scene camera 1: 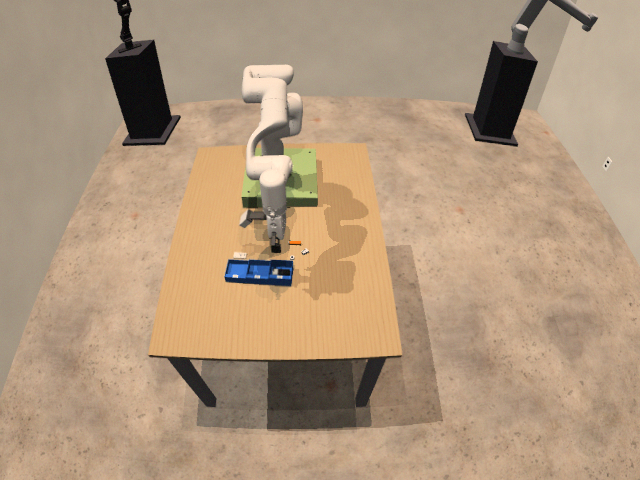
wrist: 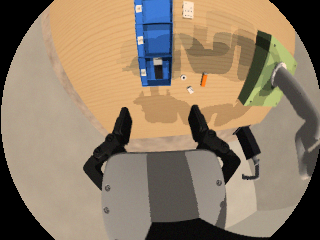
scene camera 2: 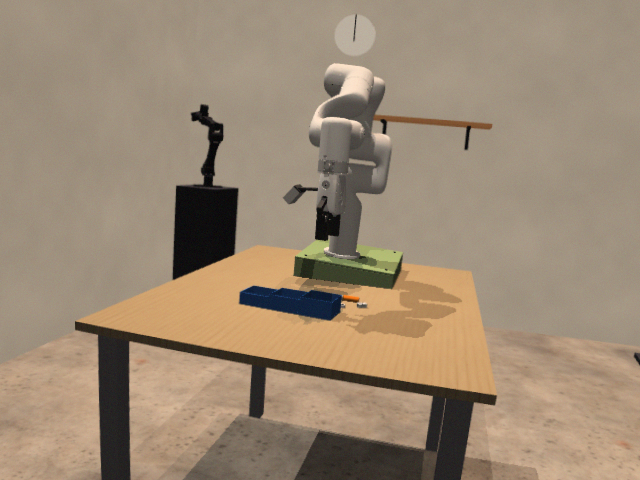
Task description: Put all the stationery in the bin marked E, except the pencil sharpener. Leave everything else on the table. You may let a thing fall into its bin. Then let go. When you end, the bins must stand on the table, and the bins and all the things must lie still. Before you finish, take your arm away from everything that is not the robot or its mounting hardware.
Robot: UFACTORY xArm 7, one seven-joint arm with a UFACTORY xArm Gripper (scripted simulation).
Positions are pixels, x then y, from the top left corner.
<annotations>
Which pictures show the gripper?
Scene camera 1, the wrist view and scene camera 2: all of them.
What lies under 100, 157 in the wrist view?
The gripper.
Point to a blue bin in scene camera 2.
317, 304
</annotations>
